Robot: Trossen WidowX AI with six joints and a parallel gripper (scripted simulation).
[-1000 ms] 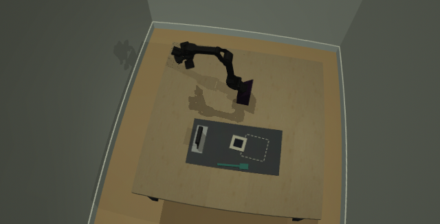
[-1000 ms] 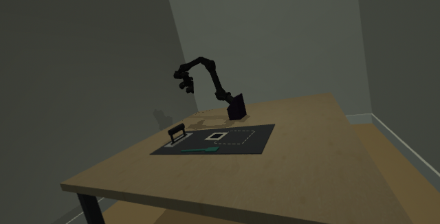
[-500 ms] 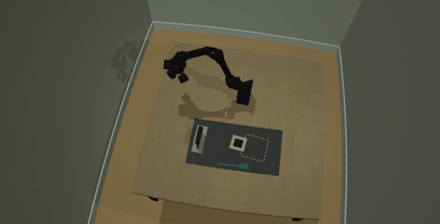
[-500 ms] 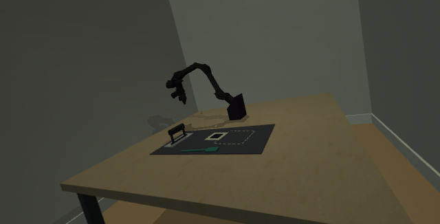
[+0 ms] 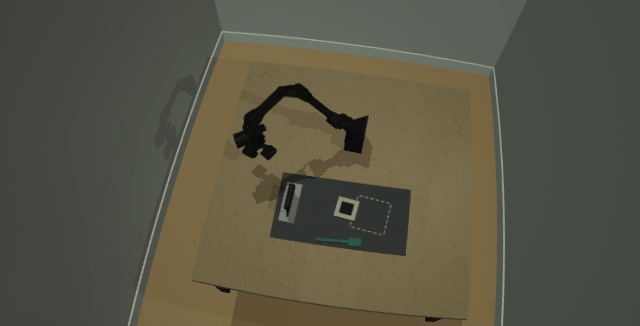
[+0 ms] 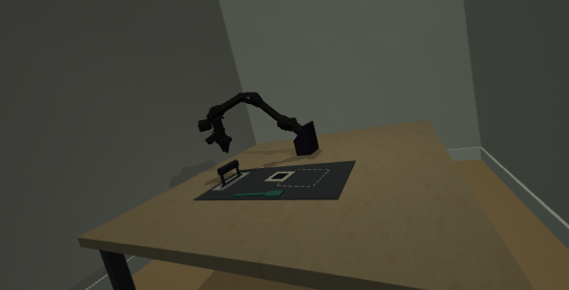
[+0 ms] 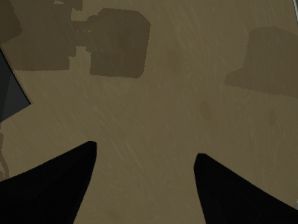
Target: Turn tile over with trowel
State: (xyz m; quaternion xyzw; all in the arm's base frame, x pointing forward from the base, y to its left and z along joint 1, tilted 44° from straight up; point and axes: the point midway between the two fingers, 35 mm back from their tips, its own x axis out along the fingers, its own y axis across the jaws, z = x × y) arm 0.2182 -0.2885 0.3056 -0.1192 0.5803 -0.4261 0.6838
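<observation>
The grey flat-bladed trowel lies 21 cm ahead of my gripper tip, 20 cm to the left of it and 6 cm below it. Also, from my gripper tip: small green trowel (32 cm ahead, 49 cm to the left, 10 cm below); dark mat (18 cm ahead, 45 cm to the left, 12 cm below); tile (15 cm ahead, 47 cm to the left, 10 cm below).
</observation>
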